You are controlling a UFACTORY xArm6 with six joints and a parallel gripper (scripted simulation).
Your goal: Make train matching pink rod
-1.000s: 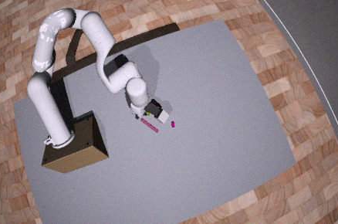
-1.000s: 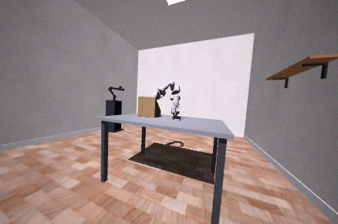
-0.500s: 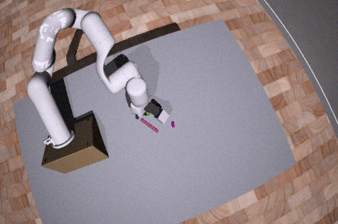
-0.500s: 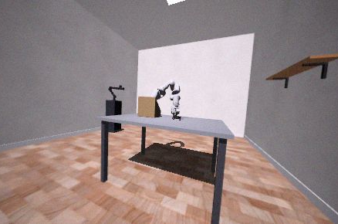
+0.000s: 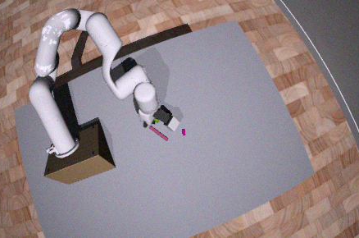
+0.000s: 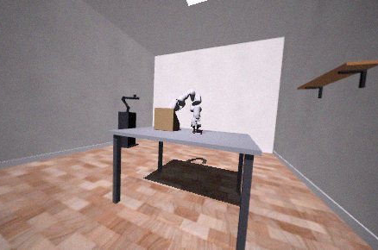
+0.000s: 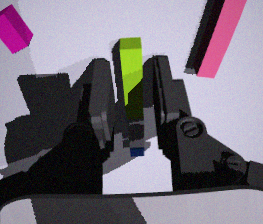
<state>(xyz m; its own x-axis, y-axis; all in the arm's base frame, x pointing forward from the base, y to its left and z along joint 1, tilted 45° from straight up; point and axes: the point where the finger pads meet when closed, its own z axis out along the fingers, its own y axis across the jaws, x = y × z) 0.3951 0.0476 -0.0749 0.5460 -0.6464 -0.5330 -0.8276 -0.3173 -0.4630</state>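
The lime rod is 20 mm below my hand. Round my hand: pink rod 70 mm to the right, 20 mm below, 10 mm behind; grey rod 40 mm to the left, 20 mm below, 20 mm behind.
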